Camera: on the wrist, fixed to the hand. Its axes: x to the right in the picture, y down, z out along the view.
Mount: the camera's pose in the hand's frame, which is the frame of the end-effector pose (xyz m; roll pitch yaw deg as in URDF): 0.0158 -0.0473 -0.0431 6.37 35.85 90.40
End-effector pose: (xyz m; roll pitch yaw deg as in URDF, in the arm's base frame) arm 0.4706 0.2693 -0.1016 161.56 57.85 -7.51
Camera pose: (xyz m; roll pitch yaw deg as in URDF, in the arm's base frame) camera 0.5083 0.3233 -0.1012 116.34 -25.90 -47.97
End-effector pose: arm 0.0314 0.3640 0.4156 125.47 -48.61 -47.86
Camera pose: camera 0.0916 0.3907 0.4185 -83.53 -41.06 131.64
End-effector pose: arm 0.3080 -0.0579 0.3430 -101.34 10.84 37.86
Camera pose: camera 0.3486 -0.0681 0.3939 171.23 41.79 -62.44
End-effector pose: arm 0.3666 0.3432 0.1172 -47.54 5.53 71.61
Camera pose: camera 0.4322 0.3385 0.1215 47.80 81.18 -157.02
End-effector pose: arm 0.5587 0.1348 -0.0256 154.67 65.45 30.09
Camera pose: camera 0.5484 0.1996 -0.0322 108.58 -21.66 -1.15
